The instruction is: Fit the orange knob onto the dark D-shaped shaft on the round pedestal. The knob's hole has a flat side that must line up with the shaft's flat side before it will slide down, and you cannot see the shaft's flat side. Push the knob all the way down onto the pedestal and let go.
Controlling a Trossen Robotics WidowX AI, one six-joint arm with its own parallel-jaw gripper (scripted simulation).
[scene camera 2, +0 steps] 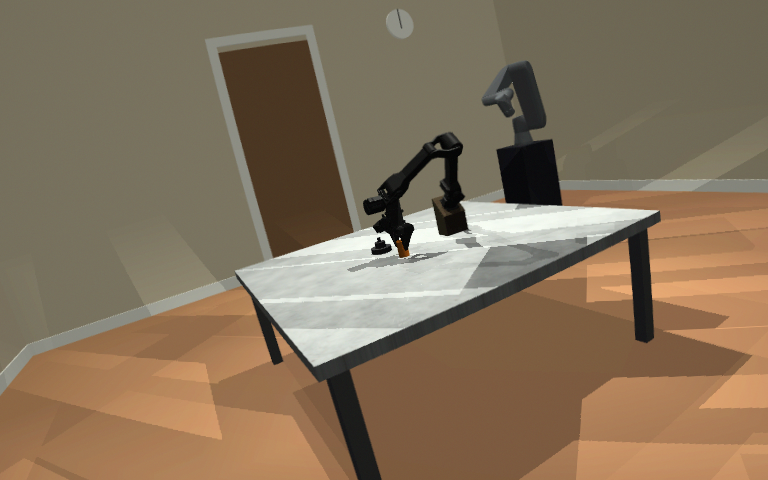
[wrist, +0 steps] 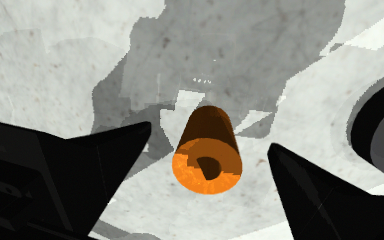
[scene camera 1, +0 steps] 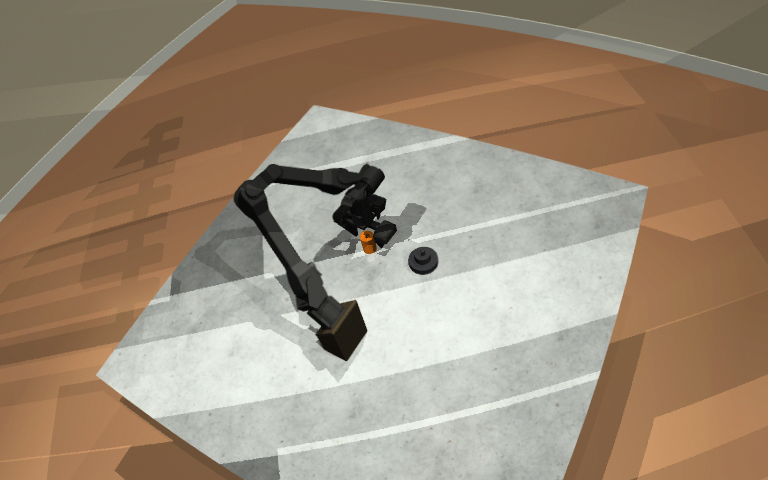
My gripper is open, with nothing in its grasp. Further things: an orange knob.
My gripper also shows in scene camera 2 and in the wrist view.
